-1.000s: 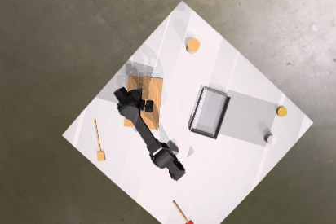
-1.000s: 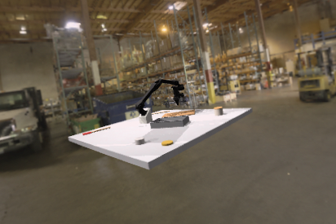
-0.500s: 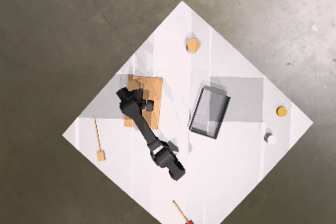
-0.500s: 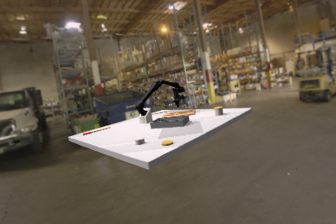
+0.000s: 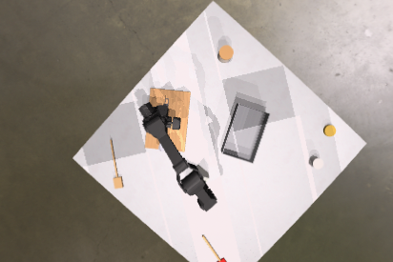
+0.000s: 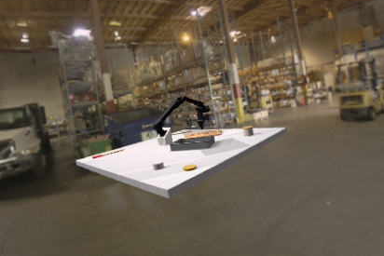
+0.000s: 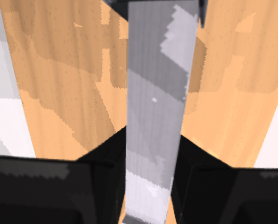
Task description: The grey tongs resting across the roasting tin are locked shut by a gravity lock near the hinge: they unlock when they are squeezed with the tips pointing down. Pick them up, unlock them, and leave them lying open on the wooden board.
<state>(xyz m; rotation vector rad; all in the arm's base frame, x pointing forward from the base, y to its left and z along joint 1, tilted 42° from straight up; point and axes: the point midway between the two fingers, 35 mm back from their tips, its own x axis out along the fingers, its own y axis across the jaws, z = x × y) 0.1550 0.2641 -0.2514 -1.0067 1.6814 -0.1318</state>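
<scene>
Now: gripper tip 5 cm above the wooden board. From my gripper tip the other things lie so: red-handled tool (48 cm behind, 78 cm to the right, 5 cm below); roasting tin (23 cm ahead, 40 cm to the right, 3 cm below).
</scene>
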